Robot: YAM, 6 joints.
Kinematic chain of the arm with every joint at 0, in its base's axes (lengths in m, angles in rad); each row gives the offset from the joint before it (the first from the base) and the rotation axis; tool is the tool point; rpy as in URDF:
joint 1: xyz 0 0 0.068 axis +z
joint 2: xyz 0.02 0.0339 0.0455 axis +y
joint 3: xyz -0.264 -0.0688 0 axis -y
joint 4: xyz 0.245 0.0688 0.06 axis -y
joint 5: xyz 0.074 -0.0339 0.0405 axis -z
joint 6: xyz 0.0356 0 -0.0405 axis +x
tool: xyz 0 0 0 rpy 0 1.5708 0
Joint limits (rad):
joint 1: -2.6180..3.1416
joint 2: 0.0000..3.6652
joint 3: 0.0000..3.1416
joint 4: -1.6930..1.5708
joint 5: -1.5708..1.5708
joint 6: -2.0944..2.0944
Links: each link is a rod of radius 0.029 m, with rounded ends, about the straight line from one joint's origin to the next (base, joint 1, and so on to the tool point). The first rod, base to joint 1, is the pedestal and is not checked.
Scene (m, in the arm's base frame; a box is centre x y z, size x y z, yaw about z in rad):
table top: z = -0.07
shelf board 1: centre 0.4 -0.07 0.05 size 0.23 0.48 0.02 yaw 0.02
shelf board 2: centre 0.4 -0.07 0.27 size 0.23 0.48 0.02 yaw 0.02
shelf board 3: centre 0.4 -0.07 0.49 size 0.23 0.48 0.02 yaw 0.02
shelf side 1: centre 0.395 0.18 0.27 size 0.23 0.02 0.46 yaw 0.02
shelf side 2: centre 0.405 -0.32 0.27 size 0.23 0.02 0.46 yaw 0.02
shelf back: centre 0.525 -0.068 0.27 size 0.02 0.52 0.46 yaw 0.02
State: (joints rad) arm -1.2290 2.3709 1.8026 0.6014 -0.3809 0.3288
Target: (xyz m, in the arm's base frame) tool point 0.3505 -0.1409 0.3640
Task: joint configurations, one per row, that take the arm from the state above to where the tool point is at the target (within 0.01 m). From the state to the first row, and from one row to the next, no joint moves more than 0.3 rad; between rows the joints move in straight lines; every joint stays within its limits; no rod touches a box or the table.
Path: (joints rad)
1: -1.1407 2.0899 1.5918 0.5782 -0.4159 0.3288
2: -1.0525 1.8089 1.3810 0.5550 -0.4508 0.3288
3: -0.9642 1.5280 1.1702 0.5318 -0.4858 0.3288
4: -0.8759 1.2470 0.9593 0.5086 -0.5207 0.3288
5: -0.7877 0.9660 0.7485 0.4854 -0.5557 0.3288
6: -0.6686 1.1730 0.9051 0.5068 -0.5491 0.3288
7: -0.5495 1.3800 1.0617 0.5282 -0.5425 0.3288
8: -0.4304 1.5869 1.2184 0.5496 -0.5359 0.3288

